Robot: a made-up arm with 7 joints.
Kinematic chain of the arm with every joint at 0, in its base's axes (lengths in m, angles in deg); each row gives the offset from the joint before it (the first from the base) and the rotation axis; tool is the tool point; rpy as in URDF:
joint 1: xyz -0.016 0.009 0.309 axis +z
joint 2: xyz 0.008 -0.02 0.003 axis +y
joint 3: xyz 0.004 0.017 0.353 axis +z
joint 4: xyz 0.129 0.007 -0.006 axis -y
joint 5: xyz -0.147 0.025 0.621 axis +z
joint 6: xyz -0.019 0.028 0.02 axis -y
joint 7: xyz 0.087 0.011 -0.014 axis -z
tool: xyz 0.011 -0.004 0.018 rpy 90 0 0
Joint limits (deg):
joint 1: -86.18..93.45
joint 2: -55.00..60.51
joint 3: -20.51..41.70
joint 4: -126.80..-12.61
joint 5: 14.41..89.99
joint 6: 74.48..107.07
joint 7: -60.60..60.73
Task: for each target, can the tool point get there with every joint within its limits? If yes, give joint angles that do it. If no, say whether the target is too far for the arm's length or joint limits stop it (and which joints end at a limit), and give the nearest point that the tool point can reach.
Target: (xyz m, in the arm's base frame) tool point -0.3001 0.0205 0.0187
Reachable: no: joint limits stop it (at a limit: joint 1, joint 2, joint 3, joint 4, joint 5, joint 6, joint 7) | nearest point -0.6092 0.2890 -0.1630 | short by 0.448 m
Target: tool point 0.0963 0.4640 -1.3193
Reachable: no: too far | nearest point 0.0971 0.4671 -0.3921 | short by 0.927 m
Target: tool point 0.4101 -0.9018 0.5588
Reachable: yes | joints -72.58 18.97 4.77 -87.44 27.66 81.89 -39.23
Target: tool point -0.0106 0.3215 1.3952
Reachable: yes | joints 5.09 -25.67 28.72 -51.16 45.94 94.29 -44.92
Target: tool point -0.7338 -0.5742 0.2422
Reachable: no: joint limits stop it (at a limit: joint 1, joint 3, joint 4, joint 5, joint 6) | nearest point -0.2738 -0.7821 0.2106 | short by 0.506 m
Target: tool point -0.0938 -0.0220 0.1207
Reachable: no: joint limits stop it (at a limit: joint 1, joint 2, joint 3, joint 4, joint 5, joint 6, joint 7) | nearest point -0.2169 -0.4250 -0.3478 | short by 0.630 m
